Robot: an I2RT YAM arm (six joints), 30 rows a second.
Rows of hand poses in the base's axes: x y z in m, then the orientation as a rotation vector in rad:
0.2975 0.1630 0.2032 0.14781 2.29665 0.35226
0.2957 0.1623 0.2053 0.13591 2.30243 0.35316
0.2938 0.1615 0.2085 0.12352 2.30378 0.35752
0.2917 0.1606 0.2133 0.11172 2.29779 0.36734
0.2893 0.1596 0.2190 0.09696 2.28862 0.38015
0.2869 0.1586 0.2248 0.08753 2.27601 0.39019
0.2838 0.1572 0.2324 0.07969 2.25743 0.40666
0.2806 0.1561 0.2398 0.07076 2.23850 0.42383
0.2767 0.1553 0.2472 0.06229 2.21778 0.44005
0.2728 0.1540 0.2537 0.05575 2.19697 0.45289
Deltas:
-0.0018 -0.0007 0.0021 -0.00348 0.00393 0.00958
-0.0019 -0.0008 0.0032 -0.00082 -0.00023 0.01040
-0.0021 -0.0009 0.0048 0.00386 -0.00693 0.01073
-0.0024 -0.0010 0.0057 0.00536 -0.01018 0.01341
-0.0024 -0.0010 0.0058 0.00539 -0.01291 0.00829
-0.0031 -0.0014 0.0076 0.01116 -0.01789 0.00858
-0.0032 -0.0011 0.0074 0.01142 -0.01822 0.00965
-0.0039 -0.0008 0.0074 0.01119 -0.01988 0.00884
-0.0039 -0.0013 0.0065 0.00953 -0.01992 0.00633

